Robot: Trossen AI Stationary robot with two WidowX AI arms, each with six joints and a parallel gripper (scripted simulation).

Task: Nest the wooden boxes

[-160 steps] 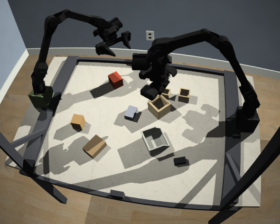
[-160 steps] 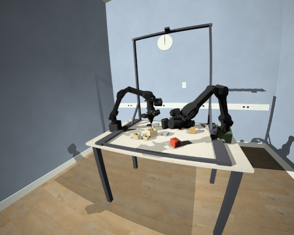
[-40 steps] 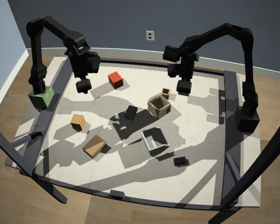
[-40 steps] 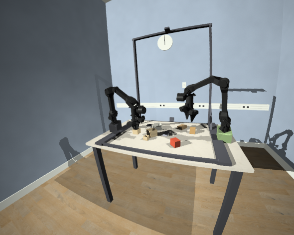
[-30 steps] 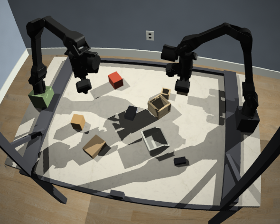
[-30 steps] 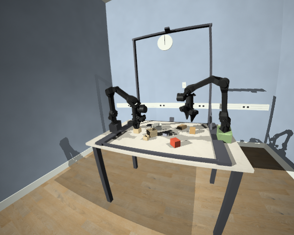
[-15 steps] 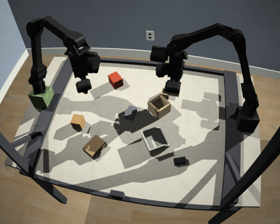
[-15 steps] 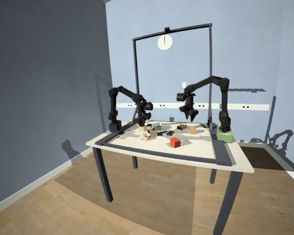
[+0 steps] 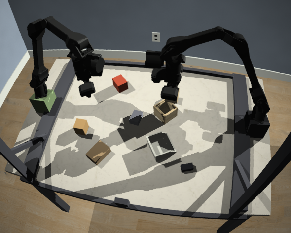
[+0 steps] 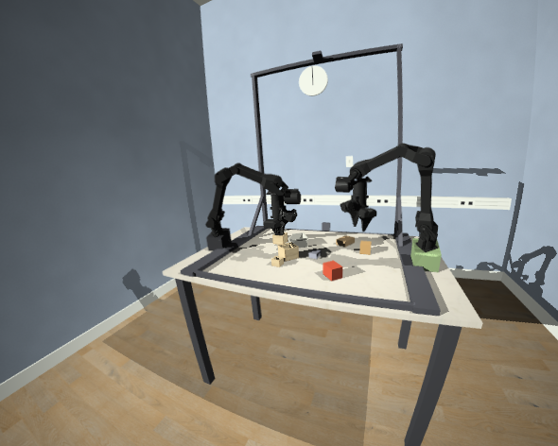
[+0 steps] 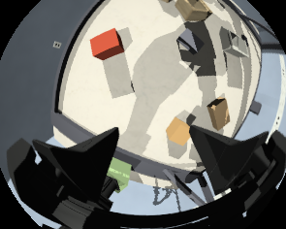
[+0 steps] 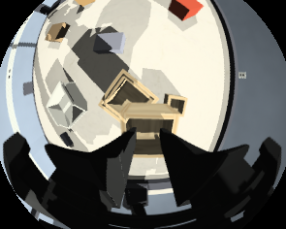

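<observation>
Now: the large wooden box 130 mm below my right hand, 30 mm behind it and 20 mm to the left of it. The rest, counted from my right hand: grey-blue cube (150 mm to the left, 130 mm below, 70 mm behind); then small wooden box (130 mm below, 60 mm ahead, 10 mm to the left); then grey open tray (200 mm behind, 120 mm below, 20 mm to the left).
</observation>
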